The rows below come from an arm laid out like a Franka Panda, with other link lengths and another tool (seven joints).
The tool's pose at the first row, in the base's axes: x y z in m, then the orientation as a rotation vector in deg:
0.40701 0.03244 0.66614 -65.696 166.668 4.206
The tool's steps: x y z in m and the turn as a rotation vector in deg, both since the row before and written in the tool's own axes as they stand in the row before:
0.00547 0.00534 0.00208 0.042 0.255 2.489
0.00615 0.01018 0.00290 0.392 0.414 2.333
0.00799 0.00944 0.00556 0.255 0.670 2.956
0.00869 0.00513 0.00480 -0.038 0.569 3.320
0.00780 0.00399 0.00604 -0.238 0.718 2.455
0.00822 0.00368 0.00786 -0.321 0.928 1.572
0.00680 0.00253 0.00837 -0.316 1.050 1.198
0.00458 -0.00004 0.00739 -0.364 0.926 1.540
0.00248 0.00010 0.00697 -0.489 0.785 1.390
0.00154 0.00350 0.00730 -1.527 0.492 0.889
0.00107 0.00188 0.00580 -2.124 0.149 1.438
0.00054 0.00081 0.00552 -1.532 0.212 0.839
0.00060 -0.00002 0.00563 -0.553 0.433 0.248
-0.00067 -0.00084 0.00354 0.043 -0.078 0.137
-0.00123 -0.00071 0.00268 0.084 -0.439 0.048
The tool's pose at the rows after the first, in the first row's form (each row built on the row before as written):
0.39936 0.03271 0.66410 -62.166 168.320 4.031
0.38805 0.03657 0.66145 -58.837 169.852 3.252
0.37589 0.03924 0.65608 54.402 -171.158 -2.535
0.36576 0.03853 0.65141 49.269 -172.084 -2.295
0.35689 0.03791 0.64556 45.385 -172.335 -2.300
0.34764 0.03720 0.63802 42.792 -171.967 -2.364
0.34001 0.03636 0.63003 40.754 -171.319 -2.387
0.33542 0.03434 0.62293 38.240 -170.866 -2.508
0.33252 0.03344 0.61618 35.978 -170.439 -2.871
0.32895 0.03610 0.60925 34.399 -169.891 -4.898
0.32653 0.03760 0.60375 31.978 -169.635 -7.850
0.32497 0.03852 0.59844 30.517 -169.255 -9.951
0.32356 0.03879 0.59296 30.047 -168.753 -10.597
0.32389 0.03858 0.58928 29.854 -168.868 -10.543
0.32484 0.03860 0.58640 29.820 -169.324 -10.553

